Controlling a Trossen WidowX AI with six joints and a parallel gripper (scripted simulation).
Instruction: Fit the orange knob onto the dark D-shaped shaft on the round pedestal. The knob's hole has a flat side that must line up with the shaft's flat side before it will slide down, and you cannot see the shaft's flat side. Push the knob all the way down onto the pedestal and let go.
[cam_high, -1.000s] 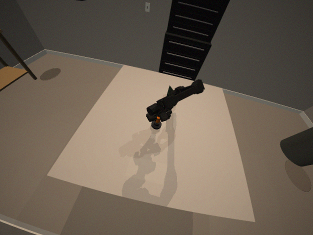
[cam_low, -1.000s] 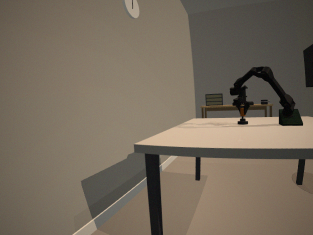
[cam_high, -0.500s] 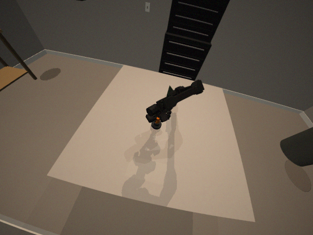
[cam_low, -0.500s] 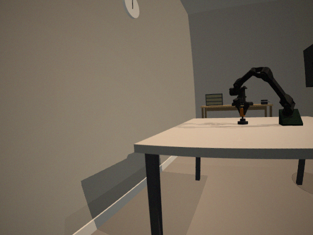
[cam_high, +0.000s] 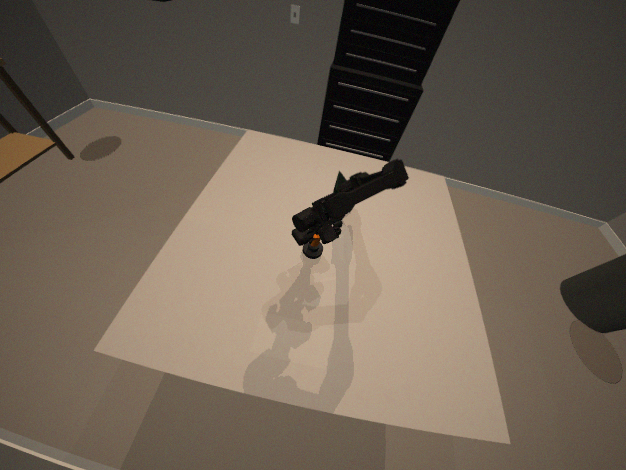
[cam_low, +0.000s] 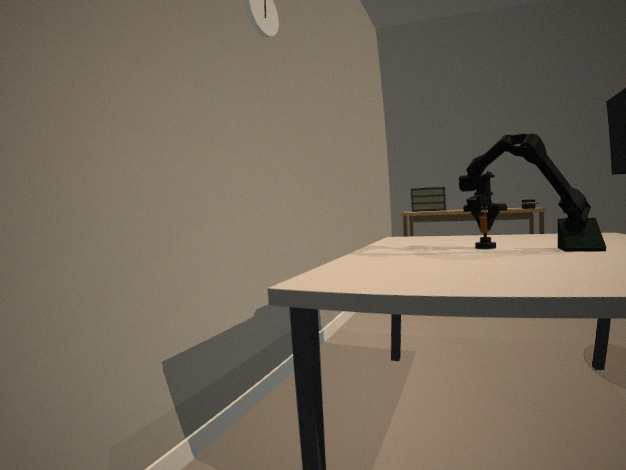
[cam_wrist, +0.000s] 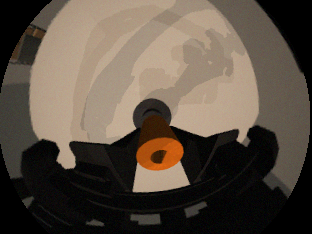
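Right now the orange knob is 20 mm above my gripper tip. Round my gripper tip: dark round pedestal (40 mm below).
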